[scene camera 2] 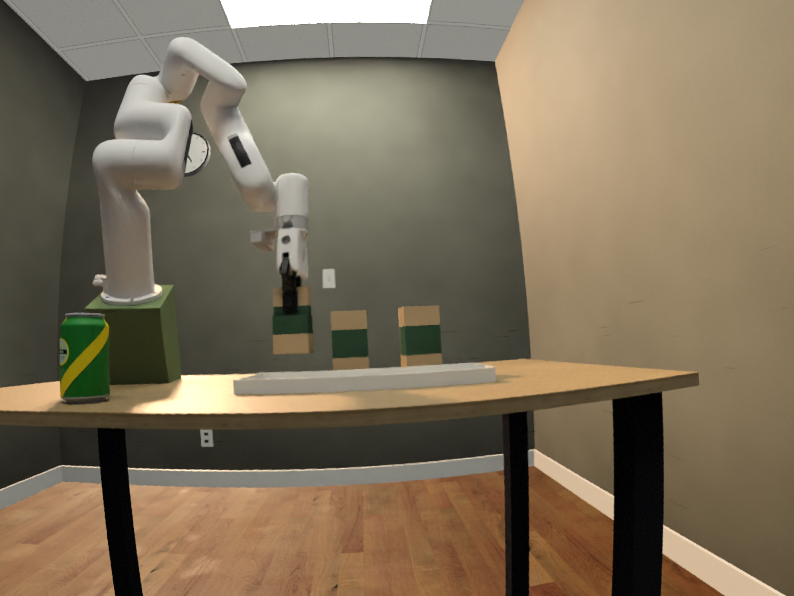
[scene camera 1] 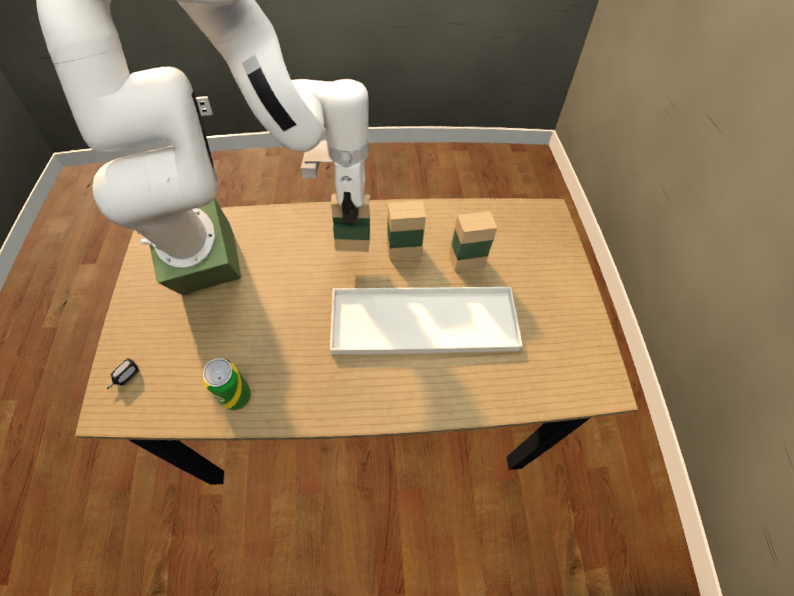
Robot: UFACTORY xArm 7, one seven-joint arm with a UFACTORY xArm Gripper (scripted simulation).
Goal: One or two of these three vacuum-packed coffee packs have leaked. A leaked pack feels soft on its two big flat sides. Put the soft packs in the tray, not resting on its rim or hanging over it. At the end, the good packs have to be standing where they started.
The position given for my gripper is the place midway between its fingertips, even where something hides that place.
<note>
In view: my gripper [scene camera 2: 292, 311] and a white tray [scene camera 1: 452, 319].
The white tray shows as well in scene camera 2 [scene camera 2: 463, 373]. My gripper also shows in scene camera 1 [scene camera 1: 351, 216].
</note>
